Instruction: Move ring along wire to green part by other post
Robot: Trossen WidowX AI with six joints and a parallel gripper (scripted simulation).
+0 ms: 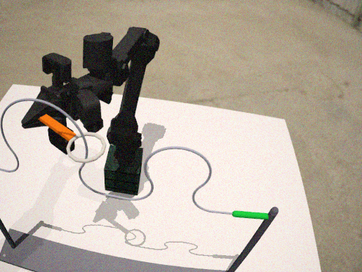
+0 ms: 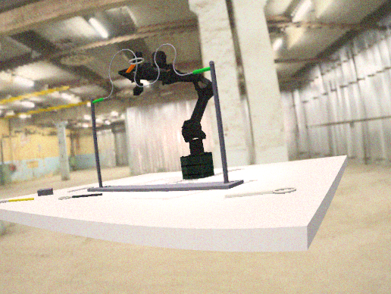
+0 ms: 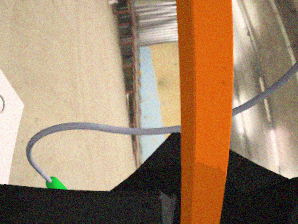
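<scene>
My gripper tip is 90 mm to the right of the orange-handled ring. Round my gripper tip: grey block: 220 mm ahead, 360 mm to the right, 470 mm below; then pale ring tool: 160 mm ahead, 650 mm to the left, 470 mm below; then yellow-handled ring tool: 430 mm ahead, 290 mm to the right, 470 mm below.
</scene>
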